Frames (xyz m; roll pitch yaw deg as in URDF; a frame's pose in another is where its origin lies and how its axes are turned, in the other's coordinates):
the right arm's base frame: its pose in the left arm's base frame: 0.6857 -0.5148 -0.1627 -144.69 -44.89 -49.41
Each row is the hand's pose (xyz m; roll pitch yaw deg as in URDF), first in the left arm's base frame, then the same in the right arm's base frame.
Working: the left arm's base frame: its pose in the right arm's base frame: -0.4782 -0.2565 -0.6835 -173.95 -54.45 -37.54

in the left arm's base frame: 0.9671 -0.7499 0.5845 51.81 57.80 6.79
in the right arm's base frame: 0.7835 -0.2080 -0.1886 28.78 -66.33 164.68
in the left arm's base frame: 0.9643 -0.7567 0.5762 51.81 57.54 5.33
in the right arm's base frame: 0.7800 -0.1979 -0.1857 31.47 -66.86 163.09
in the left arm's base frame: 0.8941 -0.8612 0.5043 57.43 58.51 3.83
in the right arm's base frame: 0.7532 -0.0557 -0.1948 40.81 -66.19 160.43
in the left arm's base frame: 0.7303 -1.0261 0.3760 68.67 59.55 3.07
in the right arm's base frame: 0.6758 0.1935 -0.2438 54.15 -65.30 158.83
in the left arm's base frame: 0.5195 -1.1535 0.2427 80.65 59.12 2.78
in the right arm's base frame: 0.5531 0.4298 -0.3305 66.46 -65.75 158.74
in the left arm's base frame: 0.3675 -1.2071 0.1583 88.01 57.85 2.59
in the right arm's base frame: 0.4523 0.5633 -0.4021 73.49 -67.00 159.29
